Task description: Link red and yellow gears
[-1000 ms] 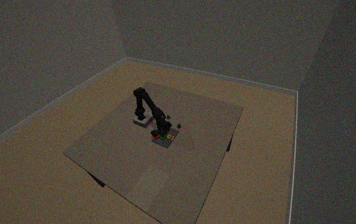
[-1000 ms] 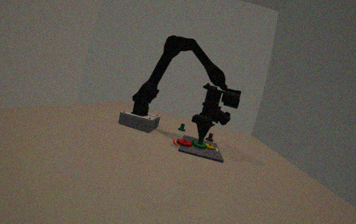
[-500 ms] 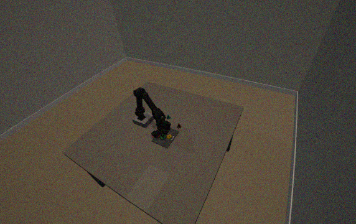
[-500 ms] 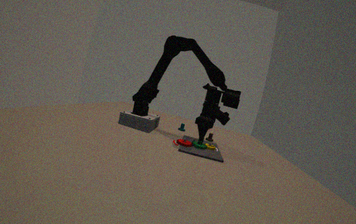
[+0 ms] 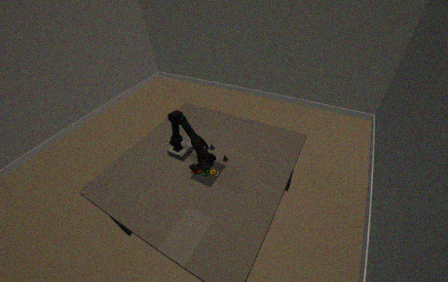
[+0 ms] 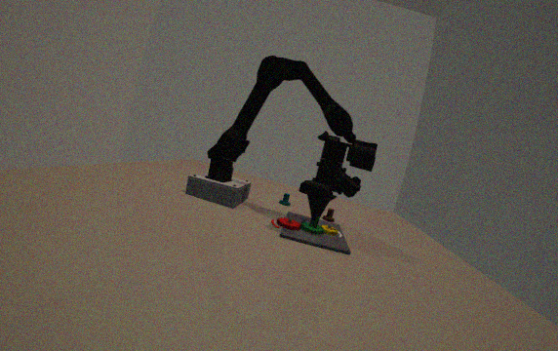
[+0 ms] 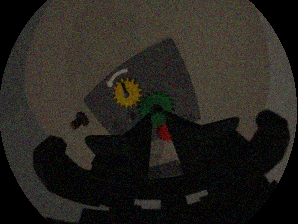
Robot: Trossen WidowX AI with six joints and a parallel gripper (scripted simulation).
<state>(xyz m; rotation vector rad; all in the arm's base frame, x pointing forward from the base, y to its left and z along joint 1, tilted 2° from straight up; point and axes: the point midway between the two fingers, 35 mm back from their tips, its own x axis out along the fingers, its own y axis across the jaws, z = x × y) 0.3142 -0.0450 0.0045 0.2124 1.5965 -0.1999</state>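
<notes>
Now: the green gear 10 mm below my gripper tip. The rest, counted from my gripper tip: yellow gear (40 mm ahead, 30 mm to the left, 20 mm below); brown gear (40 mm ahead, 190 mm to the left, 20 mm below); red gear (60 mm behind, 10 mm to the right, 20 mm below).
</notes>
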